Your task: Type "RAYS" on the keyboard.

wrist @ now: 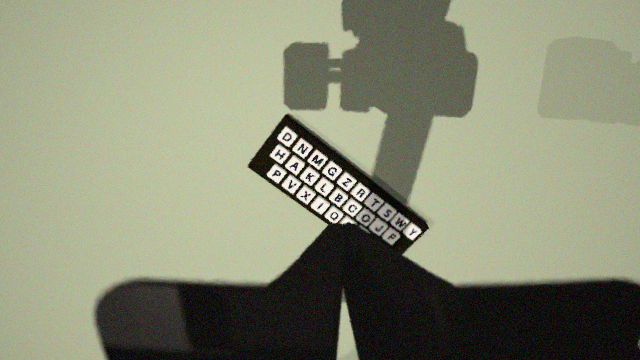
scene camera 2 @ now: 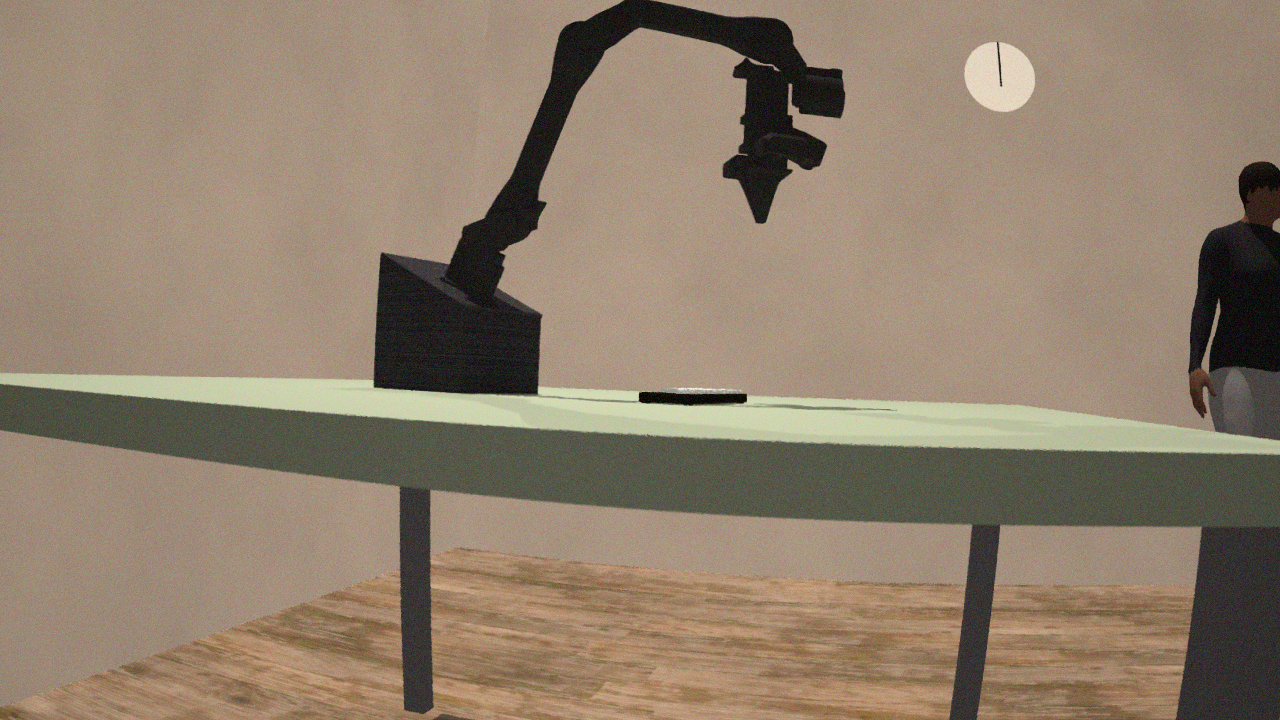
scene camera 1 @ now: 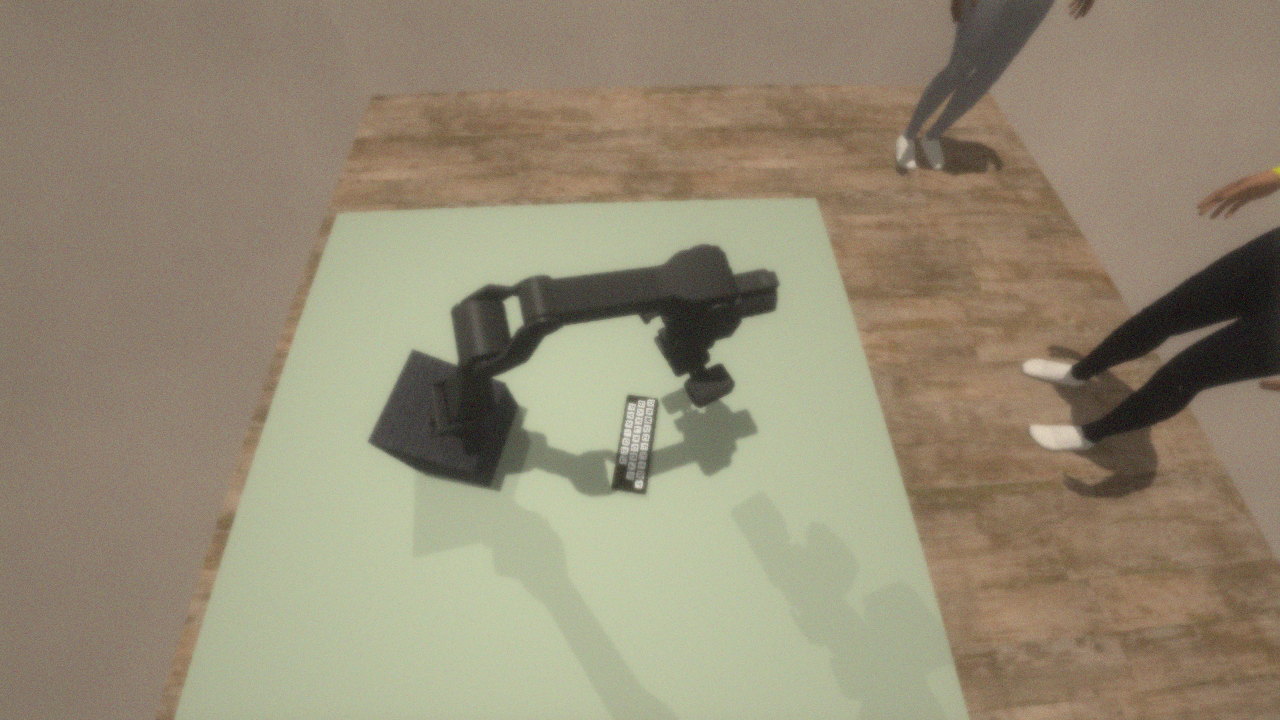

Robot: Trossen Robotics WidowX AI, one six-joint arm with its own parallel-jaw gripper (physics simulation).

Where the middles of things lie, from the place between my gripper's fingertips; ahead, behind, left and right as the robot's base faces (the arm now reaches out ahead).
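Labels:
Black keyboard (scene camera 1: 631,469): my gripper 22 cm above it, 3 cm to the left of it, 8 cm past it.

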